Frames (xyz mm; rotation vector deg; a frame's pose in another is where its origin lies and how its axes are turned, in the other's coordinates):
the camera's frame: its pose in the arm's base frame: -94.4 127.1 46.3 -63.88 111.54 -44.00
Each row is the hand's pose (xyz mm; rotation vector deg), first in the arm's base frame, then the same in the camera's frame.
Working: the arm's base frame: its pose in the camera's frame: 95.4 -60.9 120.0 63.88 -111.54 44.00

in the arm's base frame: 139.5 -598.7 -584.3 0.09 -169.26 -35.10
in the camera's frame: 761.5 72.7 627.7 -61.57 42.29 62.62
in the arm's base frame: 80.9 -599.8 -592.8 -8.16 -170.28 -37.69
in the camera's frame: 784.9 104.5 583.5 -60.08 42.11 68.90
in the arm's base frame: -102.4 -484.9 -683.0 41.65 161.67 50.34
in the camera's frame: 772.8 306.0 464.4 -52.78 35.06 96.75
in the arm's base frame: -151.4 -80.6 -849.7 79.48 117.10 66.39
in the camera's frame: 481.8 636.1 460.9 -39.66 13.37 139.75
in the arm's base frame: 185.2 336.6 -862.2 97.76 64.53 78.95
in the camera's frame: 1.2 682.3 694.2 -25.16 -22.22 175.70
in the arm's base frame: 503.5 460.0 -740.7 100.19 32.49 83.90
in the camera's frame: -253.7 502.1 878.2 12.84 41.65 -155.90
